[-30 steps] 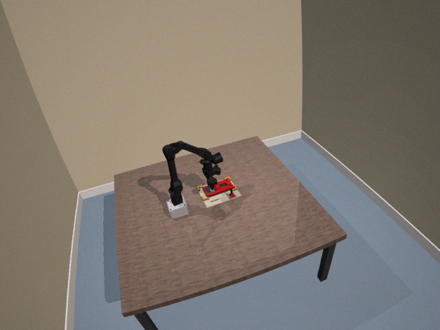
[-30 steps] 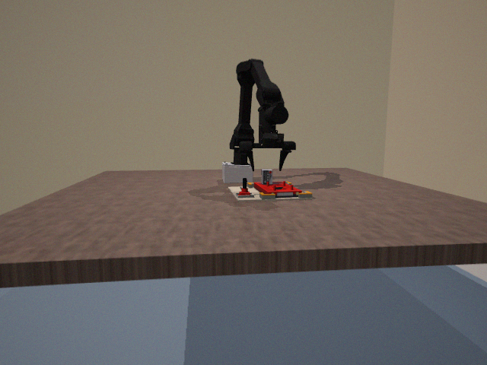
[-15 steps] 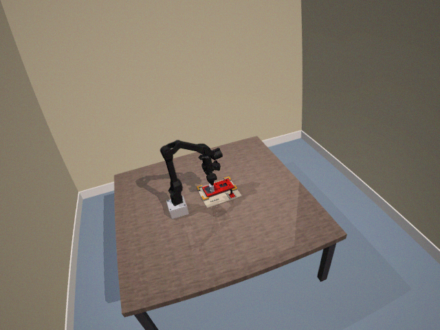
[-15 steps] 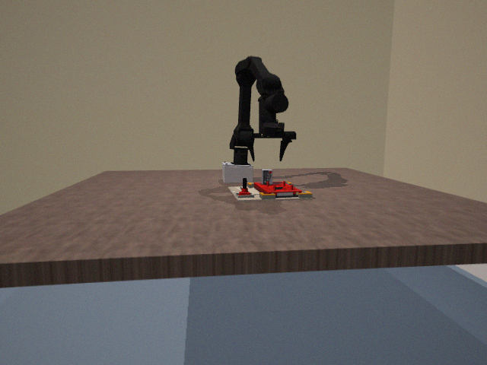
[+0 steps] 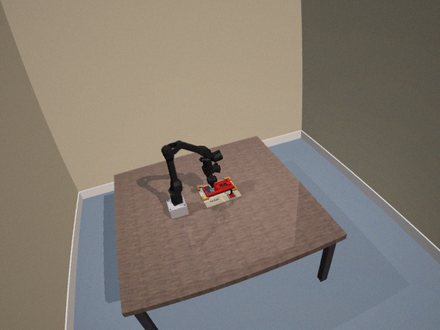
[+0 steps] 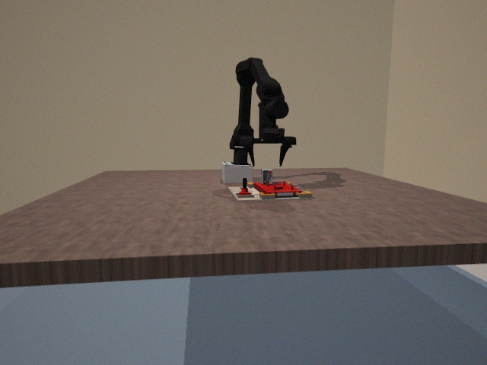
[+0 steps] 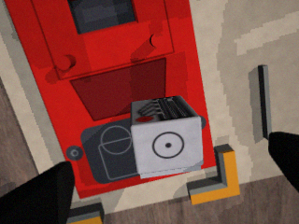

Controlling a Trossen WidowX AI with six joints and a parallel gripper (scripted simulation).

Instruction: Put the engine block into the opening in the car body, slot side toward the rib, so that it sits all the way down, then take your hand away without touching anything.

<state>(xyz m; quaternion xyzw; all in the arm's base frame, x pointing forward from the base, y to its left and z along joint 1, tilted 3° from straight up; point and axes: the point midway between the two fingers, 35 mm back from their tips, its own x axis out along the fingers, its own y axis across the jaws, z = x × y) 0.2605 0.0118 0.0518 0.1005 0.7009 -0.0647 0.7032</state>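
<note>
Now: gripper tip 10 mm past the grey engine block and 40 mm above it. Round my gripper tip: black post: 90 mm ahead, 110 mm to the right, 50 mm below.
</note>
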